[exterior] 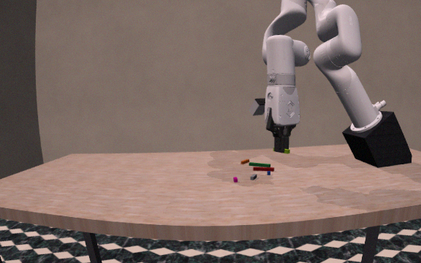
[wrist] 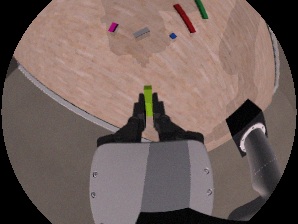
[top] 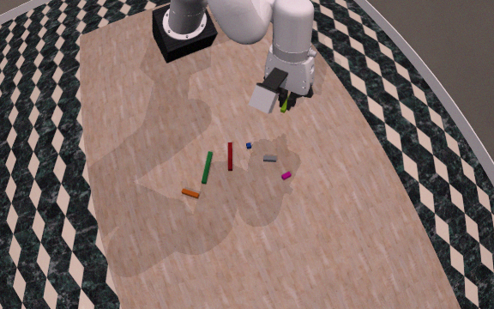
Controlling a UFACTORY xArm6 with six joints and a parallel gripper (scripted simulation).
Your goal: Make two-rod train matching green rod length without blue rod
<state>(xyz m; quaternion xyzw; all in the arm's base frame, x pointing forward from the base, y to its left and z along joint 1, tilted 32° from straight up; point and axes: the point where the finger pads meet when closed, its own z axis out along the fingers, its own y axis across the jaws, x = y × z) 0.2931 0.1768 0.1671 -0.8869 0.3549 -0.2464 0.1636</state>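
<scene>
Right now my hand is 130 mm short of the magenta rod, 30 mm to the left of it and 110 mm above it. From my hand the other things lie so: grey rod (80 mm ahead, 60 mm to the right, 110 mm below); then small blue rod (40 mm ahead, 100 mm to the right, 110 mm below); then lime rod (20 mm below).
</scene>
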